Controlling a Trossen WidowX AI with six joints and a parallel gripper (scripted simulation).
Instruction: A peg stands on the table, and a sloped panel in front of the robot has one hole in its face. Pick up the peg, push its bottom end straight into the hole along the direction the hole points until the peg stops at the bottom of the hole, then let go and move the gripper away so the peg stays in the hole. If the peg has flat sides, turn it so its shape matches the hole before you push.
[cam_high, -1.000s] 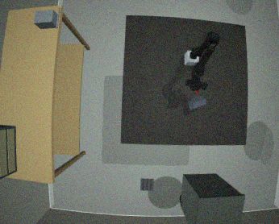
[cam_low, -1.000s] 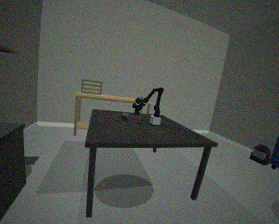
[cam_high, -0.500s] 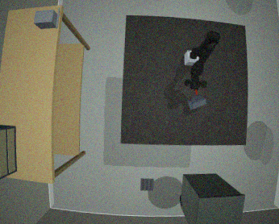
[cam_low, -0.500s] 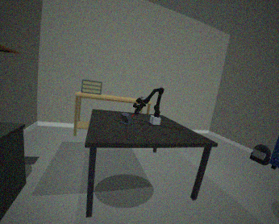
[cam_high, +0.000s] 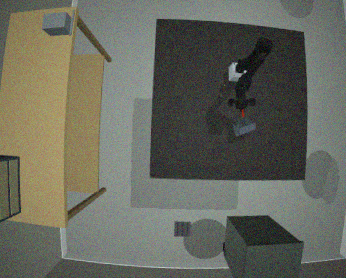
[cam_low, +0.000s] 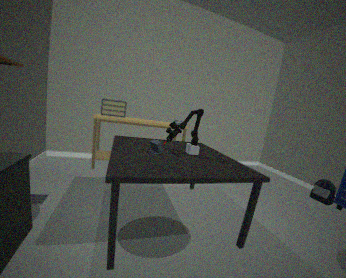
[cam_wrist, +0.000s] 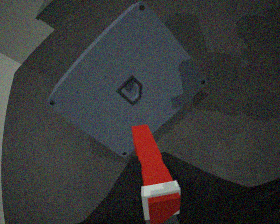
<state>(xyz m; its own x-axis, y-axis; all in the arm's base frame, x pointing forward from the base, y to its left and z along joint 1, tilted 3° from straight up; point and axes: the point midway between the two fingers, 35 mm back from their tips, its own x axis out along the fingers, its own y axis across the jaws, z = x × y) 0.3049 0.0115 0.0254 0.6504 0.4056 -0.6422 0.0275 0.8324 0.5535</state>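
Now: the sloped panel 100 mm ahead of my gripper tip, 50 mm below it and 30 mm to the left of it. Round my gripper tip: red peg: 10 mm to the right, 10 mm behind, 10 mm above.
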